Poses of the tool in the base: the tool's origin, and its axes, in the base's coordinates. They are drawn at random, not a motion.
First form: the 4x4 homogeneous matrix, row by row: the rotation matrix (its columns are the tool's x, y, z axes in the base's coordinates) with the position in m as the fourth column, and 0 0 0 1 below. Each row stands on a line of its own.
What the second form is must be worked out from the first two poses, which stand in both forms.
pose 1, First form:
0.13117 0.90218 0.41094 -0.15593
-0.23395 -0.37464 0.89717 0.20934
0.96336 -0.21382 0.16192 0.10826
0 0 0 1
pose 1, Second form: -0.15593 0.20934 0.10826 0.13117 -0.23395 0.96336 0.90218 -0.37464 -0.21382
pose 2, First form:
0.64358 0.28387 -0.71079 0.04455
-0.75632 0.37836 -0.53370 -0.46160
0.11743 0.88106 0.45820 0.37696
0 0 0 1
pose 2, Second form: 0.04455 -0.46160 0.37696 0.64358 -0.75632 0.11743 0.28387 0.37836 0.88106
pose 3, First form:
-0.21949 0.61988 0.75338 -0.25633
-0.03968 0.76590 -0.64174 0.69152
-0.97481 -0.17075 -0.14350 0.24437
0 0 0 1
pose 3, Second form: -0.25633 0.69152 0.24437 -0.21949 -0.03968 -0.97481 0.61988 0.76590 -0.17075
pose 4, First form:
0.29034 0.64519 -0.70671 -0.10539
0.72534 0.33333 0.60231 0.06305
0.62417 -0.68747 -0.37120 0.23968
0 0 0 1
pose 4, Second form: -0.10539 0.06305 0.23968 0.29034 0.72534 0.62417 0.64519 0.33333 -0.68747
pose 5, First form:
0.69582 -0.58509 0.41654 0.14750
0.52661 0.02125 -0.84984 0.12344
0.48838 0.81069 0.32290 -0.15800
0 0 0 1
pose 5, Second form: 0.14750 0.12344 -0.15800 0.69582 0.52661 0.48838 -0.58509 0.02125 0.81069
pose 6, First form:
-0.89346 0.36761 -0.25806 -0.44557
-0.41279 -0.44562 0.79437 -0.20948
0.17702 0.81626 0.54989 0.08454
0 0 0 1
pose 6, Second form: -0.44557 -0.20948 0.08454 -0.89346 -0.41279 0.17702 0.36761 -0.44562 0.81626
